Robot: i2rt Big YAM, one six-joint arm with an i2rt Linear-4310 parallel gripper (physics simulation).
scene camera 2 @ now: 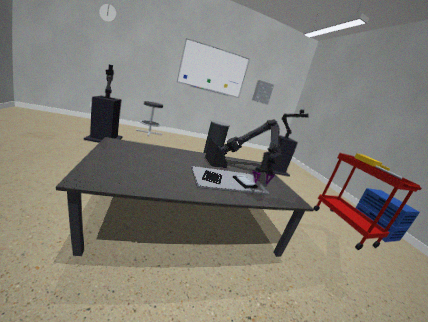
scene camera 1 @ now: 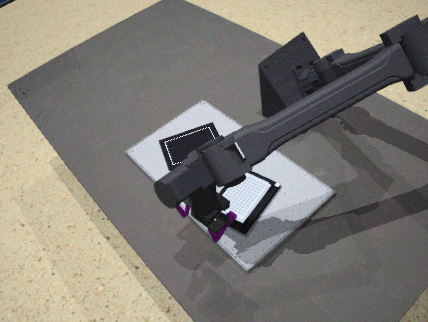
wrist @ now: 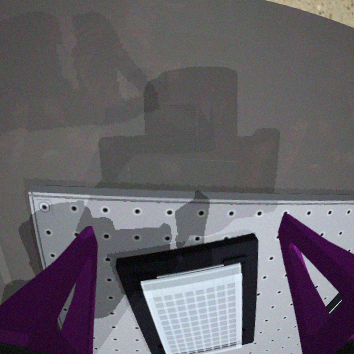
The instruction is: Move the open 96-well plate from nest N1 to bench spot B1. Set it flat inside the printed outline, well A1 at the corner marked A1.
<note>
The gripper [scene camera 1: 200,228] is open, with nothing in its grasp. Also in view: a white well plate [scene camera 1: 244,197]. Further things: a black nest pad [wrist: 191,257].
The white well plate also shows in the wrist view [wrist: 205,303]. The gripper is seen too in the wrist view [wrist: 189,230].
</note>
